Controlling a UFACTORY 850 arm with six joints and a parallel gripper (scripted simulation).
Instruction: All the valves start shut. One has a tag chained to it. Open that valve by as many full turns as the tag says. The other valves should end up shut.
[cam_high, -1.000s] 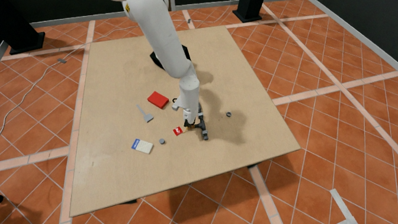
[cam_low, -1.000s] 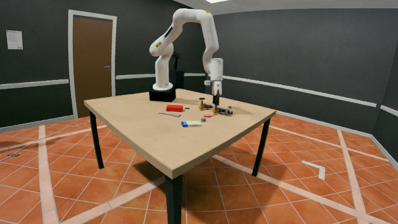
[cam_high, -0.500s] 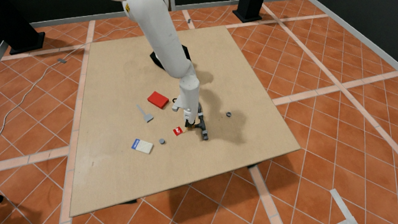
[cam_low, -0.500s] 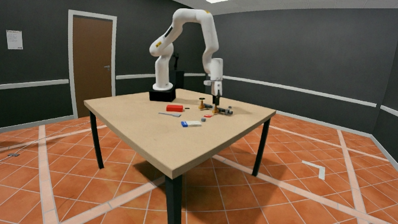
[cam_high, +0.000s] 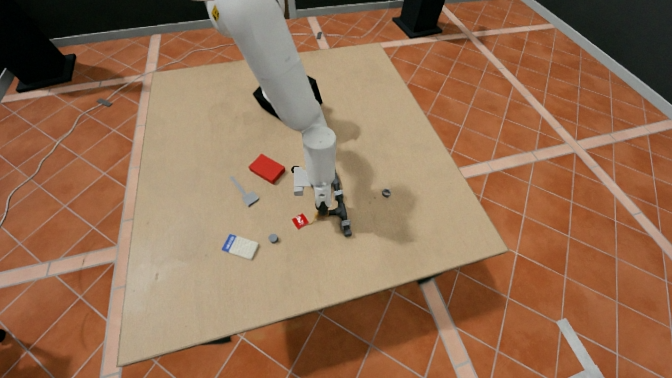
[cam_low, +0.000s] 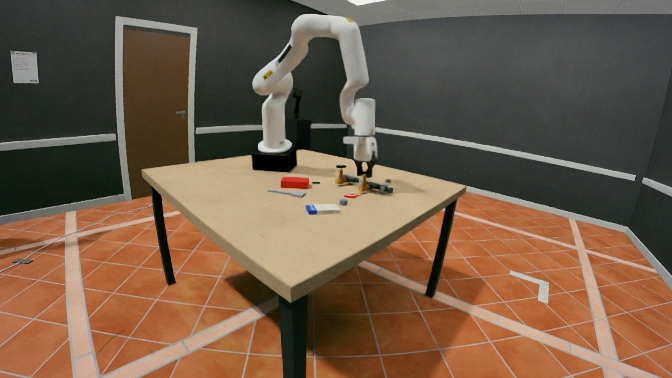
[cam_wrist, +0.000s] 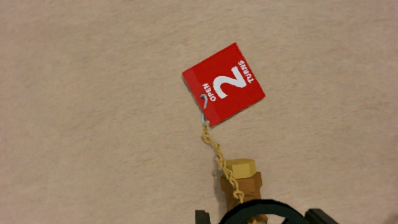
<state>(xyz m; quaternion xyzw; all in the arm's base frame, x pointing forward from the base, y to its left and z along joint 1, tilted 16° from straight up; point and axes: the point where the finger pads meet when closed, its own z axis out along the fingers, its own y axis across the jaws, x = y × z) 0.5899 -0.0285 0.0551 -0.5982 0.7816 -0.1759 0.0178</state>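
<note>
Right now the red tag is 80 mm to the right of my hand and 90 mm below it. Round my hand: blue card: 10 mm ahead, 310 mm to the right, 80 mm below; red block: 270 mm behind, 140 mm to the right, 70 mm below; grey scraper: 200 mm behind, 250 mm to the right, 80 mm below.
</note>
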